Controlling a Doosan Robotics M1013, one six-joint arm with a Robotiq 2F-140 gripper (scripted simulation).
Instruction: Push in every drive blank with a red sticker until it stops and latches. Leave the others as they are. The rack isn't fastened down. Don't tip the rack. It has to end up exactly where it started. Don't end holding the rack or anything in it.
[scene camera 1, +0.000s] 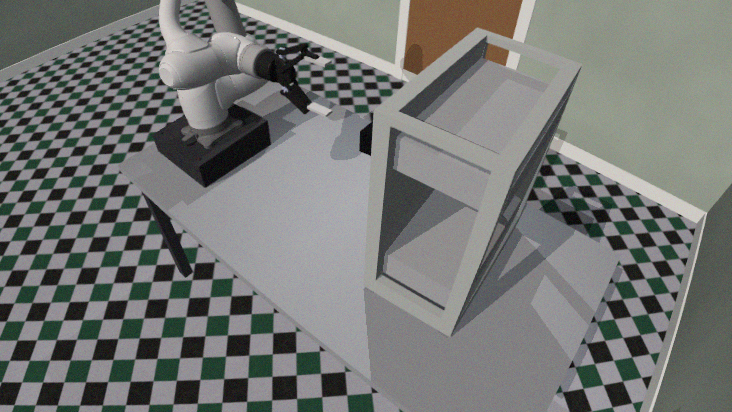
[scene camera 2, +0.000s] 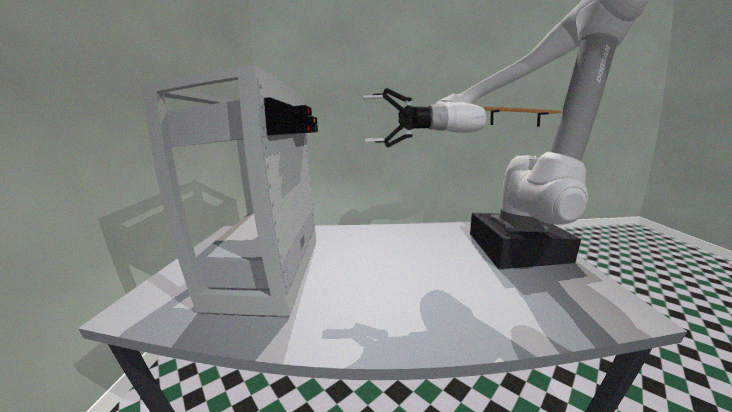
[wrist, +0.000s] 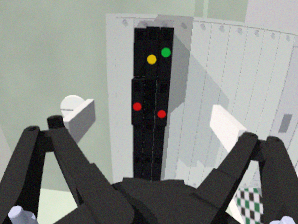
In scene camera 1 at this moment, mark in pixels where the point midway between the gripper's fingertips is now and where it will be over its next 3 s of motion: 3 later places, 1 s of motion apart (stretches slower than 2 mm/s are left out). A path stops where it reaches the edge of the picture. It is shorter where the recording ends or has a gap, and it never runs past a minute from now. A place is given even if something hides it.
The gripper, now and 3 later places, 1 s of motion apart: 328, 89; 380, 91; 381, 98; 359, 120
